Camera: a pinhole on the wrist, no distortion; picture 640 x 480 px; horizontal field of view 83.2 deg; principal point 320.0 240.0 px. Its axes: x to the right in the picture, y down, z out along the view. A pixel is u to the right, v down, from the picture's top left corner.
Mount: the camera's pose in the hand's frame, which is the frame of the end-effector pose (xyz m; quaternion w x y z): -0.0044 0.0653 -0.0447 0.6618 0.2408 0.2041 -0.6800
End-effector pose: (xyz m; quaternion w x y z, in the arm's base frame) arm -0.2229 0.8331 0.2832 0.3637 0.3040 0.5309 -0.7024
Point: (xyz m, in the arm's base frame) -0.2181 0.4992 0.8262
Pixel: 280 33
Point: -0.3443 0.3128 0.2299
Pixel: 92 430
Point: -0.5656 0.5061 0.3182
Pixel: 335 431
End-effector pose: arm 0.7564 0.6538 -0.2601 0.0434 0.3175 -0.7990 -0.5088
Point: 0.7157 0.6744 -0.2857
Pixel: 308 369
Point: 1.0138 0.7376 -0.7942
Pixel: 525 194
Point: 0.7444 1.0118 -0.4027
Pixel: 153 118
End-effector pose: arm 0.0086 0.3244 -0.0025 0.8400 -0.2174 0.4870 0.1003
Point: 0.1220 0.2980 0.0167
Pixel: 384 353
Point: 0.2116 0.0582 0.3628
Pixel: 500 116
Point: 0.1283 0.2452 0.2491
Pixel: 404 96
